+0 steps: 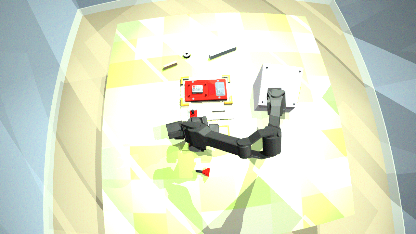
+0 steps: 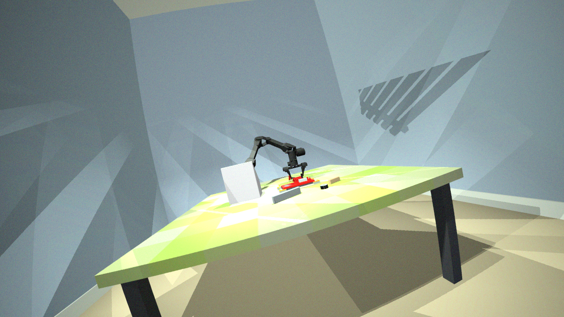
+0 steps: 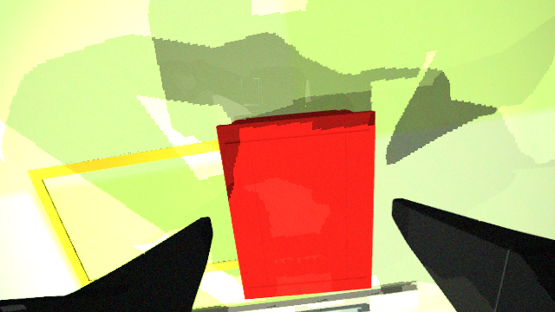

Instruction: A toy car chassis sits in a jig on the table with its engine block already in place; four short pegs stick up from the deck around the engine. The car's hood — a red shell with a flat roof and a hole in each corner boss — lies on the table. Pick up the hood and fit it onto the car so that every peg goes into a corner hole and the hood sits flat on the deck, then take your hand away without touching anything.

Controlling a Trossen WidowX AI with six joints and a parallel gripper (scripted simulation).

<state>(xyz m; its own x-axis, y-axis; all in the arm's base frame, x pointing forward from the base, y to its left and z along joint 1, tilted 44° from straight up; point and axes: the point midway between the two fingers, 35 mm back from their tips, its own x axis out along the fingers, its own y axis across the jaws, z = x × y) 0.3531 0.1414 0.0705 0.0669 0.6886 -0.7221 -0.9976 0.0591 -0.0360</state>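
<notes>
Right now my gripper tip is 10 mm above the red hood. From my gripper tip the other things lie so: grey bar 450 mm to the right, 150 mm behind, 10 mm below; grey engine block 220 mm to the right, 10 mm behind; wooden block 380 mm to the right, 140 mm ahead, 10 mm below.
</notes>
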